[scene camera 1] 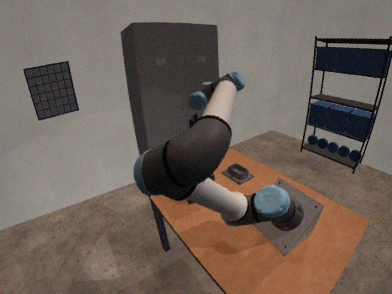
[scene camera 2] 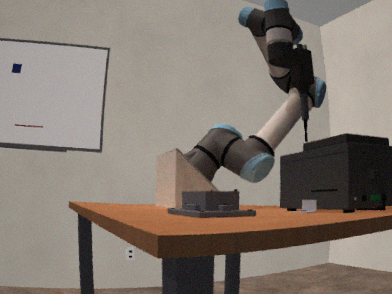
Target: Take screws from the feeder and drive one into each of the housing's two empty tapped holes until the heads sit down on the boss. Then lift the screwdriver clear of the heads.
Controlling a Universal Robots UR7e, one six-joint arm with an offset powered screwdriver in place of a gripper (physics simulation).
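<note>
The grey housing (scene camera 1: 239,169) (scene camera 2: 210,200) sits on a flat dark plate (scene camera 2: 245,213) on the table; its tapped holes are too small to make out. The black screw feeder (scene camera 2: 315,177) stands to the right of it in scene camera 2, and is mostly hidden behind the arm in scene camera 1. My screwdriver (scene camera 2: 306,138) points straight down, its thin bit ending close above the left end of the feeder's raised top in scene camera 2; depth is hard to judge. Whether a screw is on the bit is too small to tell. In scene camera 1 the arm hides the bit.
The wooden table (scene camera 1: 345,225) (scene camera 2: 120,225) carries the arm's base block (scene camera 1: 312,210) (scene camera 2: 167,177). A small white piece (scene camera 2: 309,205) is at the feeder's front. A tall grey cabinet (scene camera 1: 175,45) stands behind the arm, and a shelf rack (scene camera 1: 345,101) stands at the right.
</note>
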